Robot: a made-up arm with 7 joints. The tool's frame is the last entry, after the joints. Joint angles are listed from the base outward. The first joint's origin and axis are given. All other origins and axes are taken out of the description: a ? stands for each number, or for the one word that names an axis. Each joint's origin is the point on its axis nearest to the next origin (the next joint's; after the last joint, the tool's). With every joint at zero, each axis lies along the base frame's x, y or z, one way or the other. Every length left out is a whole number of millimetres.
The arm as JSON. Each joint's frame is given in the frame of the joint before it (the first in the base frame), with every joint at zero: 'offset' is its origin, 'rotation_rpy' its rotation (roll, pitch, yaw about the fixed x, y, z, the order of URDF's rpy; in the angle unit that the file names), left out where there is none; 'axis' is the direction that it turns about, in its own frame. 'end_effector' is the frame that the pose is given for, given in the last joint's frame.
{
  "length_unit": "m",
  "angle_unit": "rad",
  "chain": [
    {
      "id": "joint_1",
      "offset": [
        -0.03,
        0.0,
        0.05
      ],
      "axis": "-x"
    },
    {
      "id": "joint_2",
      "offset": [
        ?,
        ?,
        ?
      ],
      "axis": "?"
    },
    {
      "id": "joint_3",
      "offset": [
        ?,
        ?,
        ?
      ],
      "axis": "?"
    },
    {
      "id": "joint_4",
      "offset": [
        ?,
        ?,
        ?
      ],
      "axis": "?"
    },
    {
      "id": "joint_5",
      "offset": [
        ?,
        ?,
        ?
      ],
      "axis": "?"
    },
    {
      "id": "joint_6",
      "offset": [
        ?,
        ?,
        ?
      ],
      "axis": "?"
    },
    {
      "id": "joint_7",
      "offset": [
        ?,
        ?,
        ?
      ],
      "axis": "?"
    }
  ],
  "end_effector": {
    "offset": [
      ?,
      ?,
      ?
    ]
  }
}
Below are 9 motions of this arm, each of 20 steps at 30 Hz.
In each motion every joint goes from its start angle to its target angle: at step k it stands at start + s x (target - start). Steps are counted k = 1, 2, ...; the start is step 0. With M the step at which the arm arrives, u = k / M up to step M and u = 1 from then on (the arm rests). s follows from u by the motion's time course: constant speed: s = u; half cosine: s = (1 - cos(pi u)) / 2; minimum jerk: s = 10 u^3 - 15 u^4 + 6 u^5.
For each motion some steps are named. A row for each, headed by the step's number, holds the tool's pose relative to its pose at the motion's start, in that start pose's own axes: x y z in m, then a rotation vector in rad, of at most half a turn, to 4 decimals.
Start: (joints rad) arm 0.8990 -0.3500 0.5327 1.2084 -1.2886 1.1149 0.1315
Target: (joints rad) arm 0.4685 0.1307 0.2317 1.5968 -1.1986 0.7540 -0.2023
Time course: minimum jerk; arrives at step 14
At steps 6, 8, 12, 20:
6: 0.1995 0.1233 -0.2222 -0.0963 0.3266 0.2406
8: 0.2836 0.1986 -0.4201 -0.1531 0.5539 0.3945
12: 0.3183 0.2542 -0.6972 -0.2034 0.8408 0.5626
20: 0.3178 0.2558 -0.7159 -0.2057 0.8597 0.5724

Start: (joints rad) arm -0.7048 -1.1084 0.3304 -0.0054 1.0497 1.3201 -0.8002
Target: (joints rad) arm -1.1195 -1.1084 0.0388 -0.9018 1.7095 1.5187 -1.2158
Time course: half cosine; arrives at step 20
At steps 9, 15, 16, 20:
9: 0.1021 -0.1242 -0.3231 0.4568 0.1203 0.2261
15: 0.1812 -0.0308 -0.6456 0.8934 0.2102 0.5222
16: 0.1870 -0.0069 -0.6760 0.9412 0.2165 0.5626
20: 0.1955 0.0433 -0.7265 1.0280 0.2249 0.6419

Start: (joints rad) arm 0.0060 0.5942 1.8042 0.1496 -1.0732 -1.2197 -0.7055
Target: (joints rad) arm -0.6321 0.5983 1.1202 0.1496 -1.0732 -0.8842 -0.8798
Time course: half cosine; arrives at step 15
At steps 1, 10, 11, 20:
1: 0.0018 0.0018 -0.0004 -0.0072 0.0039 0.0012
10: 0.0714 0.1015 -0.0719 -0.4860 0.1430 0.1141
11: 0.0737 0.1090 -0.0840 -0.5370 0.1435 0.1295
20: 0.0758 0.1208 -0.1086 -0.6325 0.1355 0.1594

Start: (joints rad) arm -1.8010 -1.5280 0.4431 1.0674 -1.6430 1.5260 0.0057
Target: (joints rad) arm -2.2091 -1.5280 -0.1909 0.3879 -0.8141 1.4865 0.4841
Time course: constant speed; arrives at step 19
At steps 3, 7, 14, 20:
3: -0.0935 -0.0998 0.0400 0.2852 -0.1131 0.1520
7: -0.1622 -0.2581 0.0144 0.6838 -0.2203 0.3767
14: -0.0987 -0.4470 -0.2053 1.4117 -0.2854 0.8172
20: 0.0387 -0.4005 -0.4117 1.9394 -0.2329 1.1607

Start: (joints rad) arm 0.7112 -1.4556 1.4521 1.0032 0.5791 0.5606 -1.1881
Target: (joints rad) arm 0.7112 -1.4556 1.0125 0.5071 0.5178 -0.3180 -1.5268
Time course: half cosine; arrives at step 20
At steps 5, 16, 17, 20:
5: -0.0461 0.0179 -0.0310 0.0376 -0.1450 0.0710
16: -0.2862 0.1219 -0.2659 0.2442 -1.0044 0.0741
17: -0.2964 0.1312 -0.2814 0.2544 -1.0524 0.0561
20: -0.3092 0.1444 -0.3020 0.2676 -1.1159 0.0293

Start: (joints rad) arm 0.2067 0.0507 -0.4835 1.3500 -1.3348 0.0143 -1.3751
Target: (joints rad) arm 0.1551 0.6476 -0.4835 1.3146 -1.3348 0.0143 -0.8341
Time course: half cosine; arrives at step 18
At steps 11, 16, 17, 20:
11: -0.1175 -0.0353 -0.1567 0.6906 0.0630 -0.1837
16: -0.1862 -0.0158 -0.2498 0.9945 0.0757 -0.2783
17: -0.1918 -0.0131 -0.2571 1.0173 0.0762 -0.2859
20: -0.1937 -0.0122 -0.2596 1.0250 0.0764 -0.2884

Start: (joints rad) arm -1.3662 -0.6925 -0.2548 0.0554 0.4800 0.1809 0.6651
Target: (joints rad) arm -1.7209 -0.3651 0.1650 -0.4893 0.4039 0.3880 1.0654
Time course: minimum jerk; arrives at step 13
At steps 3, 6, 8, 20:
3: 0.0125 -0.0144 -0.0025 0.0490 0.0130 -0.0267
6: 0.0594 -0.0953 -0.0268 0.2683 0.0575 -0.1473
8: 0.0865 -0.1849 -0.0674 0.4705 0.0821 -0.2555
20: 0.0984 -0.2925 -0.1347 0.7024 0.0956 -0.3718

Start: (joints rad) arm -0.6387 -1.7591 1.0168 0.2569 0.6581 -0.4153 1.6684
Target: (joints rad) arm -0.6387 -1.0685 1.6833 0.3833 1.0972 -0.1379 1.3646
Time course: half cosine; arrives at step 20
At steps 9, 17, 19, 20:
9: -0.1074 0.0724 -0.0409 -0.0570 -0.3668 -0.1318
17: -0.1616 0.1322 -0.0576 -0.0976 -0.7292 -0.3770
19: -0.1640 0.1344 -0.0557 -0.0988 -0.7568 -0.4028
20: -0.1643 0.1347 -0.0554 -0.0989 -0.7602 -0.4061

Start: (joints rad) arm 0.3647 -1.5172 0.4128 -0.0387 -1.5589 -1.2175 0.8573
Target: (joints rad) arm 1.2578 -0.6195 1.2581 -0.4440 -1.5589 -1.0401 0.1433
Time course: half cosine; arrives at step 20
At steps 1, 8, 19, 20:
1: 0.0024 -0.0050 -0.0011 0.0065 0.0017 0.0000
8: 0.1464 -0.2352 -0.1208 0.3486 0.1205 0.0403
19: 0.4089 -0.3204 -0.4307 0.8448 0.2478 0.4428
20: 0.4108 -0.3194 -0.4325 0.8480 0.2467 0.4485

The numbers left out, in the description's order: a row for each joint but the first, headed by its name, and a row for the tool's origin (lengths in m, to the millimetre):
joint_2: xyz 0.0 0.07 -0.06, axis -z
joint_3: xyz -0.09 -0.13 0.0, axis +y
joint_4: xyz -0.32 0.0 -0.03, axis -z
joint_5: xyz -0.01 -0.2 0.0, axis -y
joint_6: xyz 0.04 0.0 0.36, axis -z
joint_7: xyz 0.08 -0.08 0.0, axis +x
tool: xyz 0.0 0.11 0.37

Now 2 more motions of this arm.
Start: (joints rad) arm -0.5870 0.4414 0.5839 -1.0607 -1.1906 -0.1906 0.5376
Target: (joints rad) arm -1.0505 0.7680 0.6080 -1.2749 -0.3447 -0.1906 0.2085
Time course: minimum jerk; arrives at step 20
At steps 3, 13, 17, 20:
3: -0.0183 0.0126 0.0004 -0.0145 -0.0205 0.0271
13: -0.5673 0.0403 -0.1563 -0.2680 -0.6965 0.6971
17: -0.6778 -0.0520 -0.2485 -0.2762 -0.9210 0.8477
20: -0.6890 -0.0659 -0.2614 -0.2749 -0.9505 0.8653

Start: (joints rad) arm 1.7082 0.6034 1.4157 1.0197 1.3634 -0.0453 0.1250
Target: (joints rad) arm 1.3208 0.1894 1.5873 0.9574 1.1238 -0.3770 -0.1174
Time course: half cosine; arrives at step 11
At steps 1, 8, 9, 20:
1: 0.0083 -0.0036 -0.0034 0.0018 0.0048 0.0185
8: 0.2703 -0.0453 -0.1414 0.0563 0.0549 0.7654
9: 0.2904 -0.0419 -0.1556 0.0611 0.0429 0.8506
20: 0.3059 -0.0385 -0.1671 0.0650 0.0297 0.9226

